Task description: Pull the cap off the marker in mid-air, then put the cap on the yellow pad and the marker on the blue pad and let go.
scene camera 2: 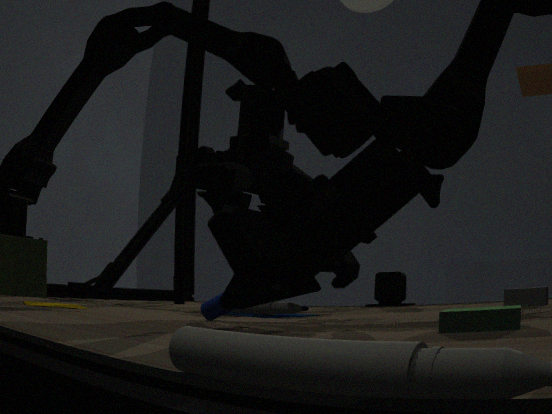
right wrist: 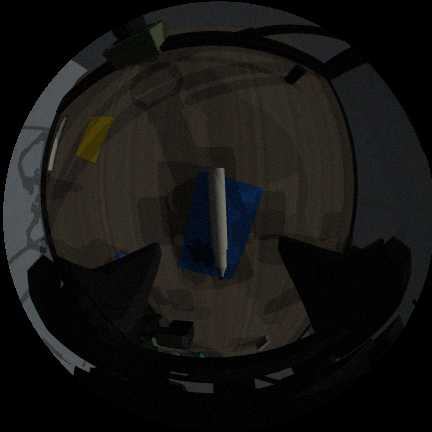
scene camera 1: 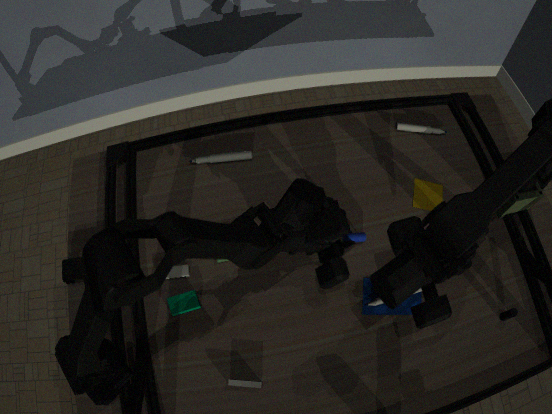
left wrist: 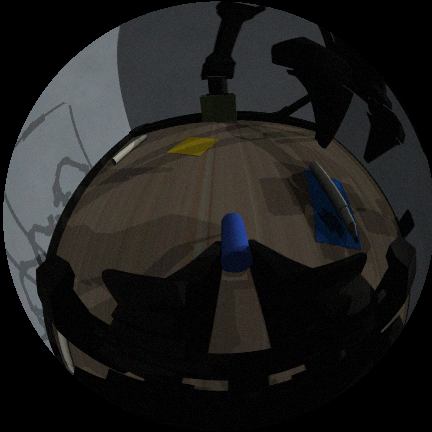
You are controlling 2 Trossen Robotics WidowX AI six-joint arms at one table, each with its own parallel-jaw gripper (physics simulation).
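Frame: origin at the left arm's base, x left, y ahead, z down, level; metres.
Where they show: left gripper, between the fingertips: (scene camera 2: 229,305) (scene camera 1: 352,238) (left wrist: 234,245); right gripper, between the fingertips: (right wrist: 219,246) (left wrist: 347,153); left arm's base, origin of its link: (scene camera 1: 95,370); right arm's base, origin of its link: (scene camera 2: 9,238) (left wrist: 218,93).
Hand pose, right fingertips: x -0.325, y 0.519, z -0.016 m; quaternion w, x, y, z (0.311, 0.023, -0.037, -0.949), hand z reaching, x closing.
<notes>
Each offset is from my right fingertips to the top centre of the thing.
My left gripper (left wrist: 234,245) is shut on the blue cap {dy +0.031, dx +0.146, dz +0.032 m} (scene camera 1: 357,238) (scene camera 2: 212,307) (left wrist: 234,240), which sticks out past the fingertips, tilted downward and low over the table. The uncapped white marker {dy -0.008, dx +0.003, dz +0.052 m} (left wrist: 334,195) (right wrist: 218,215) lies on the blue pad {dy -0.011, dx +0.006, dz +0.069 m} (scene camera 1: 367,300) (left wrist: 322,220) (right wrist: 245,205), its tip near one edge of the pad. My right gripper (right wrist: 219,246) is open and empty above the marker and partly hides it in scene camera 1. The yellow pad {dy +0.236, dx +0.070, dz +0.069 m} (scene camera 1: 428,194) (scene camera 2: 52,304) (left wrist: 194,146) (right wrist: 95,139) lies bare, apart from the cap.
A white marker {dy -0.005, dx +0.485, dz +0.051 m} (scene camera 1: 222,158) (scene camera 2: 300,355) lies at the upper left in scene camera 1, and another white marker {dy +0.391, dx +0.175, dz +0.051 m} (scene camera 1: 420,129) (left wrist: 130,149) (right wrist: 57,143) lies beyond the yellow pad. A green block (scene camera 1: 184,303) (scene camera 2: 480,319) and pale blocks lie at the left. A small black object {dy +0.111, dx -0.242, dz +0.022 m} (scene camera 1: 508,314) (right wrist: 295,74) stands at the right.
</notes>
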